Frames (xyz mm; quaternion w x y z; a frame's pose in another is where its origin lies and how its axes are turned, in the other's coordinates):
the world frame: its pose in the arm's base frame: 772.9 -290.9 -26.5 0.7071 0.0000 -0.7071 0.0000
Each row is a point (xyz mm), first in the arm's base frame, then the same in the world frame.
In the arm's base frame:
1: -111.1 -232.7 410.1
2: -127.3 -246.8 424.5
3: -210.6 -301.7 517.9
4: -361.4 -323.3 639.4
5: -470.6 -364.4 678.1
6: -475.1 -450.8 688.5
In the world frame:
1: 436.6 58.2 884.0
2: 451.0 44.1 900.2
3: 544.4 -10.8 983.5
4: 665.9 -32.4 1134.3
5: 704.6 -73.5 1243.5
6: 715.0 -159.9 1248.0

